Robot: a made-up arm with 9 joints. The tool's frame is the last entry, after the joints.
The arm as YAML. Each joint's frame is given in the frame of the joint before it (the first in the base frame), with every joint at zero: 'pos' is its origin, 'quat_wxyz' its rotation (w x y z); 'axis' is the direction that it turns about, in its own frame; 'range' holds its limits. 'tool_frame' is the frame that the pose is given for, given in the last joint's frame.
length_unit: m
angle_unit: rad
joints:
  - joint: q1
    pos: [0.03, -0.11, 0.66]
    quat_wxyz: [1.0, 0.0, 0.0, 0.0]
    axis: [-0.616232, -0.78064, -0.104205]
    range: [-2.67, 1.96]
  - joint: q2
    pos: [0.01, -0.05, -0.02]
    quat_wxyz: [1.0, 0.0, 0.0, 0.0]
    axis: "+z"
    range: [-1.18, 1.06]
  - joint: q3
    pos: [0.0, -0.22, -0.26]
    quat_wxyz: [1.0, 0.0, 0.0, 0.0]
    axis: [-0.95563, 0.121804, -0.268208]
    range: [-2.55, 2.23]
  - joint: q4
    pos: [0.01, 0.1, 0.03]
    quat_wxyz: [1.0, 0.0, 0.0, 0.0]
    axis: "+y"
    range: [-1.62, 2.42]
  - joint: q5
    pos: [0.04, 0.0, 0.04]
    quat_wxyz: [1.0, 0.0, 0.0, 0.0]
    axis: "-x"
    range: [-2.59, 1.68]
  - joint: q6
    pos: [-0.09, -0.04, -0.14]
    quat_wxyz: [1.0, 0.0, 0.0, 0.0]
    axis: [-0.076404, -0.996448, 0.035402]
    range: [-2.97, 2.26]
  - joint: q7
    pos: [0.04, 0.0, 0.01]
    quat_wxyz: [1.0, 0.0, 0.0, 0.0]
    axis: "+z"
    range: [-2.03, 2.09]
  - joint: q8
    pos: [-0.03, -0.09, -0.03]
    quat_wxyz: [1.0, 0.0, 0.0, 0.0]
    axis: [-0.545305, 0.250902, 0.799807]
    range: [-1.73, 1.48]
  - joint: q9
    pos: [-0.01, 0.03, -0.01]
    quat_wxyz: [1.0, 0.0, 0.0, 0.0]
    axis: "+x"
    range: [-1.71, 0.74]
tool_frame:
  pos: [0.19, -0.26, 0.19]
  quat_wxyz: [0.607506, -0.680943, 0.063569, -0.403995]
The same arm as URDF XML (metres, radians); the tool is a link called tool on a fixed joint. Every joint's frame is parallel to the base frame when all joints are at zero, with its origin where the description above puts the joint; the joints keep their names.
<robot name="arm">
  <joint name="q1" type="revolute">
    <parent link="base_link"/>
    <child link="link1"/>
    <origin xyz="0.03 -0.11 0.66"/>
    <axis xyz="-0.616232 -0.78064 -0.104205"/>
    <limit lower="-2.67" upper="1.96"/>
  </joint>
  <joint name="q2" type="revolute">
    <parent link="link1"/>
    <child link="link2"/>
    <origin xyz="0.01 -0.05 -0.02"/>
    <axis xyz="0 0 1"/>
    <limit lower="-1.18" upper="1.06"/>
  </joint>
  <joint name="q3" type="revolute">
    <parent link="link2"/>
    <child link="link3"/>
    <origin xyz="0 -0.22 -0.26"/>
    <axis xyz="-0.95563 0.121804 -0.268208"/>
    <limit lower="-2.55" upper="2.23"/>
  </joint>
  <joint name="q4" type="revolute">
    <parent link="link3"/>
    <child link="link4"/>
    <origin xyz="0.01 0.1 0.03"/>
    <axis xyz="0 1 0"/>
    <limit lower="-1.62" upper="2.42"/>
  </joint>
  <joint name="q5" type="revolute">
    <parent link="link4"/>
    <child link="link5"/>
    <origin xyz="0.04 0 0.04"/>
    <axis xyz="-1 0 0"/>
    <limit lower="-2.59" upper="1.68"/>
  </joint>
  <joint name="q6" type="revolute">
    <parent link="link5"/>
    <child link="link6"/>
    <origin xyz="-0.09 -0.04 -0.14"/>
    <axis xyz="-0.076404 -0.996448 0.035402"/>
    <limit lower="-2.97" upper="2.26"/>
  </joint>
  <joint name="q7" type="revolute">
    <parent link="link6"/>
    <child link="link7"/>
    <origin xyz="0.04 0 0.01"/>
    <axis xyz="0 0 1"/>
    <limit lower="-2.03" upper="2.09"/>
  </joint>
  <joint name="q8" type="revolute">
    <parent link="link7"/>
    <child link="link8"/>
    <origin xyz="-0.03 -0.09 -0.03"/>
    <axis xyz="-0.545305 0.250902 0.799807"/>
    <limit lower="-1.73" upper="1.48"/>
  </joint>
  <joint name="q9" type="revolute">
    <parent link="link8"/>
    <child link="link9"/>
    <origin xyz="-0.01 0.03 -0.01"/>
    <axis xyz="1 0 0"/>
    <limit lower="-1.71" upper="0.74"/>
  </joint>
  <joint name="tool_fixed" type="fixed">
    <parent link="link9"/>
    <child link="tool"/>
    <origin xyz="0.19 -0.26 0.19" rpy="-1.4975 -0.4926 -0.7147"/>
  </joint>
  <link name="base_link"/>
  <link name="link1"/>
  <link name="link2"/>
  <link name="link3"/>
  <link name="link4"/>
  <link name="link5"/>
  <link name="link6"/>
  <link name="link7"/>
  <link name="link8"/>
  <link name="link9"/>
  <link name="tool"/>
</robot>

